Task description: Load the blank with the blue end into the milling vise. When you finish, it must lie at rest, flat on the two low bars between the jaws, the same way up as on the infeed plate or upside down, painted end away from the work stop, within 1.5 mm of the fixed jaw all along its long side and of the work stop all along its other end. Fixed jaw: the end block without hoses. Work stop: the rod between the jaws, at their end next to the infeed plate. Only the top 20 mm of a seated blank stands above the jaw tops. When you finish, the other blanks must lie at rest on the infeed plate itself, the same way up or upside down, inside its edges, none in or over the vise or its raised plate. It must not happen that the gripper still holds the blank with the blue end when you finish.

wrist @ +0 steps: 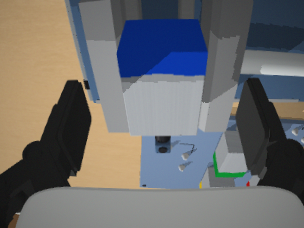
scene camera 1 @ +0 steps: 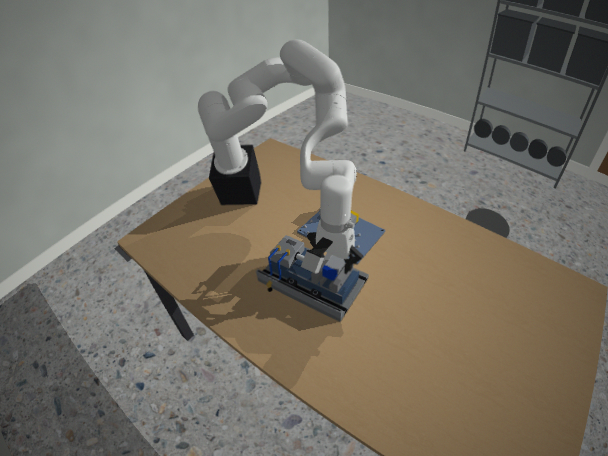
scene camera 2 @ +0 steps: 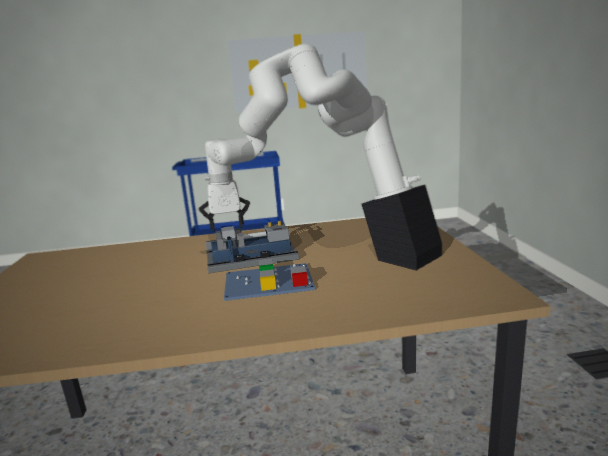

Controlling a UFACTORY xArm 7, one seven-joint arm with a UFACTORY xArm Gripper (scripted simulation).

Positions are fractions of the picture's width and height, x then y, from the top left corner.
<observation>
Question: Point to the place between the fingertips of my gripper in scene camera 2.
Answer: At 0.37, 0.50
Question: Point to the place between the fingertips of my gripper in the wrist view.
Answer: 0.54, 0.43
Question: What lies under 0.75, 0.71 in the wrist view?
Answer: A green-ended blank.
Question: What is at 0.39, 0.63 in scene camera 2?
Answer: A blue infeed plate.
</observation>
